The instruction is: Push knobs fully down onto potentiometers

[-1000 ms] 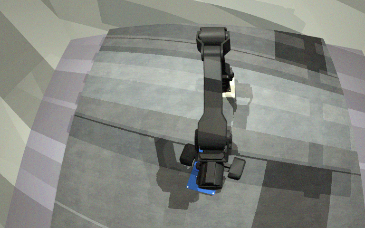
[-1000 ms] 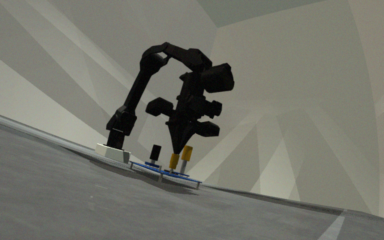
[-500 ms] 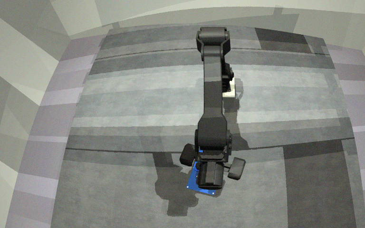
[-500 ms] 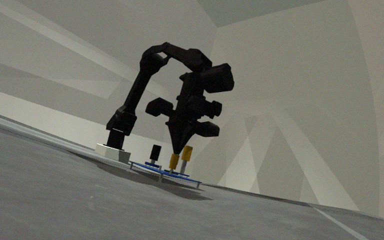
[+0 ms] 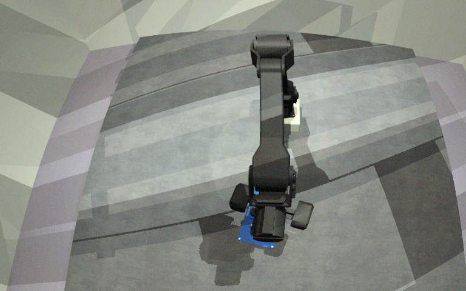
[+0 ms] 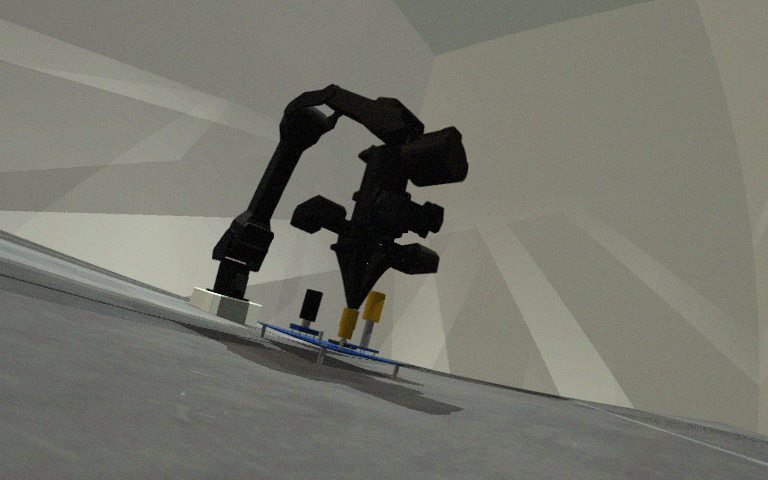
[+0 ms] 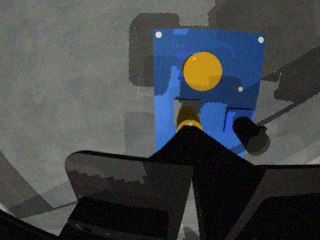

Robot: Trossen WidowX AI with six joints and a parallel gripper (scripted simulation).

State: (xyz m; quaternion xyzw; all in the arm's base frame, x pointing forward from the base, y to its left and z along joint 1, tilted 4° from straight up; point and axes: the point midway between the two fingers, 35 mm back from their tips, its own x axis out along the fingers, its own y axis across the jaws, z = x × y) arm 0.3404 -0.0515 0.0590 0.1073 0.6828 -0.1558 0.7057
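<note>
Now: gripper tip 1 cm above the yellow knob. Also, from my gripper tip: black knob 2 cm behind, 5 cm to the right, 1 cm below.
</note>
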